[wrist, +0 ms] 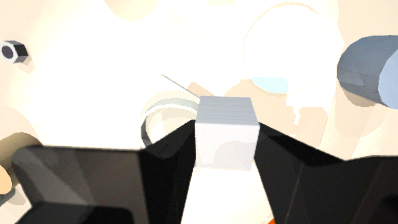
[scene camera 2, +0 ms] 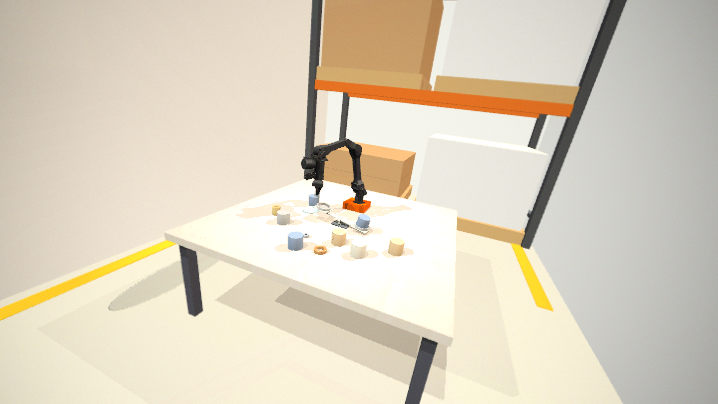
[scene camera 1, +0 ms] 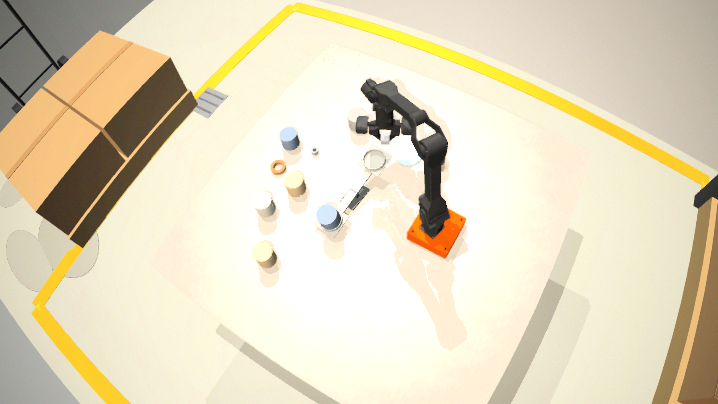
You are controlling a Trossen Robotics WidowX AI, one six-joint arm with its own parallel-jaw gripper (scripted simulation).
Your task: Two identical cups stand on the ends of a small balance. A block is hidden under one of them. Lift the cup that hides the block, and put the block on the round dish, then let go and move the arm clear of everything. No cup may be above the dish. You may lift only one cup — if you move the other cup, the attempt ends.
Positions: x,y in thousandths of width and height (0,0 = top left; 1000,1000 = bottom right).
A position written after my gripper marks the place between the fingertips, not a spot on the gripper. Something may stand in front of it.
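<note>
My gripper (scene camera 1: 537,345), a balance (scene camera 1: 522,397). Balance (wrist: 426,471) again, with a pale blue round dish (wrist: 710,239). Gripper (wrist: 562,569) holding a pale grey block (wrist: 572,574).
</note>
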